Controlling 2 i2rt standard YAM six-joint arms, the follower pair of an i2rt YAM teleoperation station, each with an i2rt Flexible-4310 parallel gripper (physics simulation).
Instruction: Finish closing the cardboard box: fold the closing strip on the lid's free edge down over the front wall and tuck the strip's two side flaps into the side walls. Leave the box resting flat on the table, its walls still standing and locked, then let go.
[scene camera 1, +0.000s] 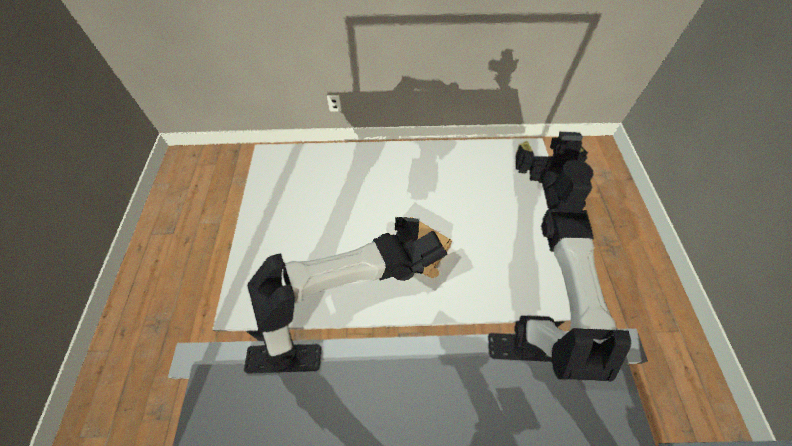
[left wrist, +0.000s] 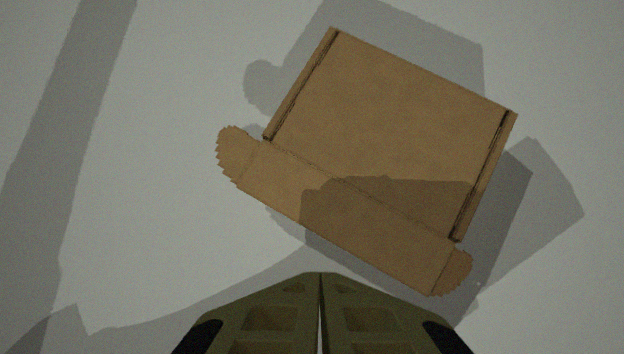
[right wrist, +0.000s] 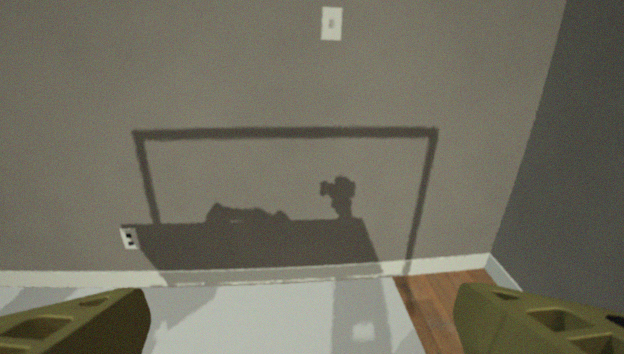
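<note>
The cardboard box (scene camera 1: 439, 235) stands on the white table top, partly hidden by the left arm in the scene view. In the left wrist view its lid (left wrist: 400, 115) lies between the two side walls (left wrist: 302, 85) (left wrist: 485, 175). The closing strip (left wrist: 285, 180) sticks outward from the lid's free edge, and its side flaps (left wrist: 232, 150) (left wrist: 455, 272) stick out at its ends, outside the side walls. The front wall is hidden. My left gripper (left wrist: 319, 285) is shut and empty, above and in front of the strip. My right gripper (right wrist: 301, 304) is open and empty, far from the box.
The white table top (scene camera 1: 288, 182) (right wrist: 260, 320) carries shadows of the arms. The right arm (scene camera 1: 581, 277) stretches along the table's right side toward the back wall (scene camera 1: 249, 66). A grey surface (scene camera 1: 387, 404) lies in front of the arm bases.
</note>
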